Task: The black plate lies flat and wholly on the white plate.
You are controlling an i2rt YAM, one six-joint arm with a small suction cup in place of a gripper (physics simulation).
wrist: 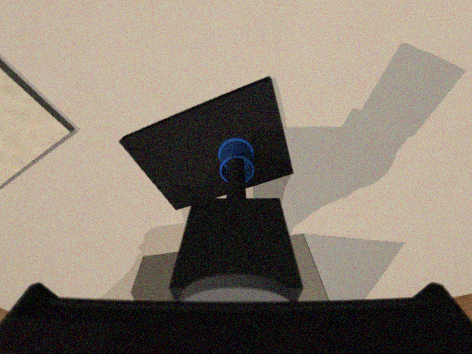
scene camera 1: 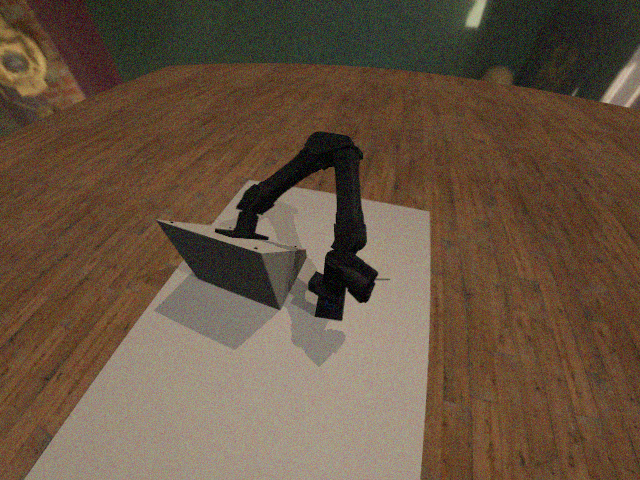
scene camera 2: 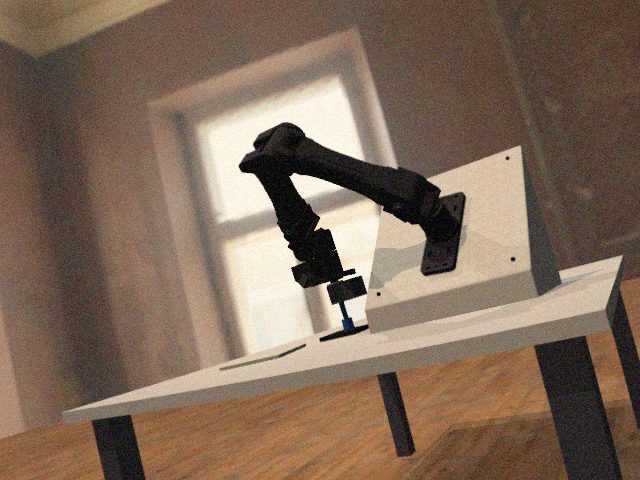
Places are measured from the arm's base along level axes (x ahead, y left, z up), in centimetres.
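Where they show: hand at its tool point: (wrist: 236, 147) (scene camera 1: 329, 306); arm's base at its link origin: (scene camera 1: 243, 236) (scene camera 2: 445, 233).
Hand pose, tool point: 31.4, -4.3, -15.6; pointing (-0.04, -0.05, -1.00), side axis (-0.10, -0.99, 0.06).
Note:
Things, the pixels of their centre, and the offset from my tool point, as dx, dy, dz.
- black plate at the middle of its body: (wrist: 213, 155) (scene camera 2: 346, 332) (scene camera 1: 331, 300) -0.2, +2.1, +0.6
- white plate at the middle of its body: (scene camera 2: 265, 356) (scene camera 1: 369, 259) +6.5, +23.0, +0.4
My suction cup (scene camera 2: 347, 324) (wrist: 236, 154) is blue and sits on top of the black plate (scene camera 2: 336, 336) (wrist: 175, 145), which hangs on it, level and low over the table. How wide the gap below is, I cannot tell. The plate is turned at an angle in the wrist view. The white plate (scene camera 2: 258, 360) (wrist: 25, 130), pale with dark and grey side edges, lies on the table apart from the black plate, at the left of the wrist view, where part of it shows. In scene camera 1 the arm's dark end parts blend together, and I cannot make out either plate clearly.
The arm's base is fixed to the sloping face of a pale wedge-shaped stand (scene camera 1: 222, 266) (scene camera 2: 480, 206), close to the black plate in scene camera 2. The pale table (scene camera 1: 248, 413) (scene camera 2: 206, 390) stands on a wooden floor (scene camera 1: 516, 258). Arm shadows fall beside the black plate.

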